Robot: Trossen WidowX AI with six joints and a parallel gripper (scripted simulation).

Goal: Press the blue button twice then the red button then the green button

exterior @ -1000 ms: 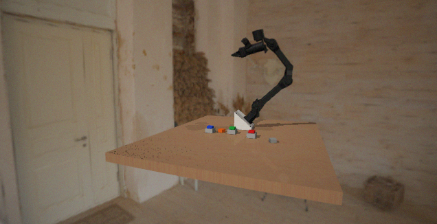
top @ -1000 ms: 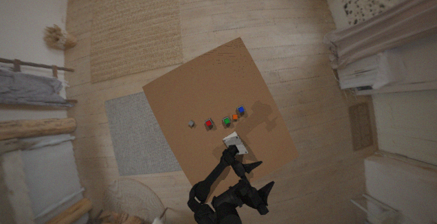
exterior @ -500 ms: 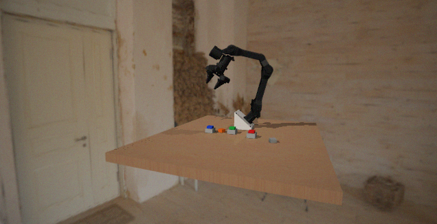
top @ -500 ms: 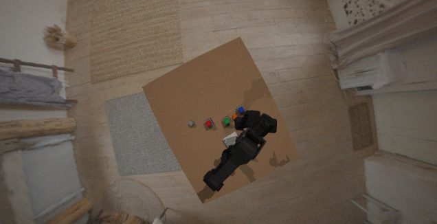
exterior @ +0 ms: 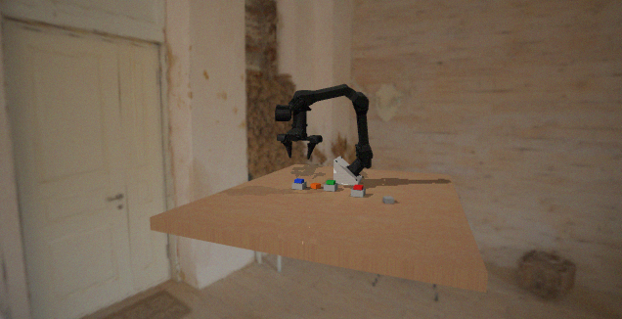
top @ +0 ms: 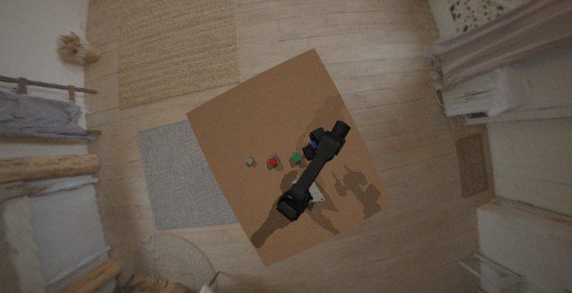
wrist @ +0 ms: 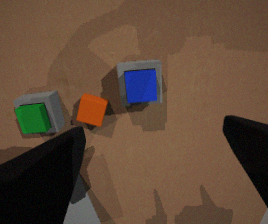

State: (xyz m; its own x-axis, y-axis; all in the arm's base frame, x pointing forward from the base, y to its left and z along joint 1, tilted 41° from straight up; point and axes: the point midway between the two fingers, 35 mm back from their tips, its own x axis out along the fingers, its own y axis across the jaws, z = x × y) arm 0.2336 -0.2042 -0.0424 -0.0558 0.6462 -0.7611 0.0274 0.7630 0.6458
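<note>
The blue button lies 10 cm below my gripper tip. The rest, counted from my gripper tip: green button: 13 cm to the left, 10 cm below, 2 cm behind; then red button: 26 cm to the left, 10 cm below, 2 cm ahead; then orange block: 12 cm below, 7 cm to the left, 3 cm behind.
</note>
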